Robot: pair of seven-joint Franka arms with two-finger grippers.
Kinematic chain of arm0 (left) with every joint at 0, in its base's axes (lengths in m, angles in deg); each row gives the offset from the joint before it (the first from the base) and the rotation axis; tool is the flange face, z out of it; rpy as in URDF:
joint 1: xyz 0 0 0.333 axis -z
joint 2: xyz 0 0 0 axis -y
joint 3: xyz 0 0 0.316 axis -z
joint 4: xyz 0.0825 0 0 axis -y
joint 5: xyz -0.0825 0 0.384 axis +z
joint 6: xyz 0 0 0 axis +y
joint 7: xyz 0.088 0 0 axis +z
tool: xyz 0 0 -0.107 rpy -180 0 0
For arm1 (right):
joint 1: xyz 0 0 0.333 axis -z
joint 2: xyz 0 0 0 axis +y
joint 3: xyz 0 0 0.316 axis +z
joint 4: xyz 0.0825 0 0 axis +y
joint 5: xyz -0.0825 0 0.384 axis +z
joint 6: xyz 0 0 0 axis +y
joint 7: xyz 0.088 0 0 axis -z
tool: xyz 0 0 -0.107 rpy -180 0 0
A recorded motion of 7 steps. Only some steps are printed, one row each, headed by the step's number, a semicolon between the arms.
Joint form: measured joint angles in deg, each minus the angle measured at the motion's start. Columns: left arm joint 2, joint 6, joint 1, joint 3, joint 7, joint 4, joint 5; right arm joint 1, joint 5, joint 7, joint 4, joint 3, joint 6, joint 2.
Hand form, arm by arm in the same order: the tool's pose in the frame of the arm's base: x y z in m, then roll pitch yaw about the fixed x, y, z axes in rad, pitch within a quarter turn. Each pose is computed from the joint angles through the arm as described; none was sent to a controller.
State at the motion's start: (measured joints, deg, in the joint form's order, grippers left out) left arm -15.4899 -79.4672 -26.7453 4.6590 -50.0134 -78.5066 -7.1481; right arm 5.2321 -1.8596 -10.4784 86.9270 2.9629 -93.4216 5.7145
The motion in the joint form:
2: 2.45 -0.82 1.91 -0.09 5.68 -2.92 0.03; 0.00 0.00 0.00 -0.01 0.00 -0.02 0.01
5: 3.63 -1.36 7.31 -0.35 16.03 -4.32 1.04; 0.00 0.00 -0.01 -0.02 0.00 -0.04 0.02
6: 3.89 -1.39 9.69 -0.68 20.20 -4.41 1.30; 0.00 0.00 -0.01 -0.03 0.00 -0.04 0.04
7: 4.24 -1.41 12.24 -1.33 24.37 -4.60 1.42; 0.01 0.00 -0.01 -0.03 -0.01 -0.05 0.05
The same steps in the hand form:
2: 0.5662 0.1987 0.5509 2.8668 0.0748 -0.4364; 0.5898 -0.0282 0.5983 3.1122 -0.0089 0.1448
5: 0.5765 0.1471 0.5524 2.9038 0.1297 -0.3491; 0.5899 -0.0282 0.5983 3.1122 -0.0092 0.1450
6: 0.5803 0.1263 0.5543 2.9206 0.1467 -0.3129; 0.5900 -0.0282 0.5981 3.1122 -0.0091 0.1450
7: 0.5828 0.1062 0.5563 2.9373 0.1617 -0.2735; 0.5900 -0.0284 0.5981 3.1122 -0.0091 0.1447

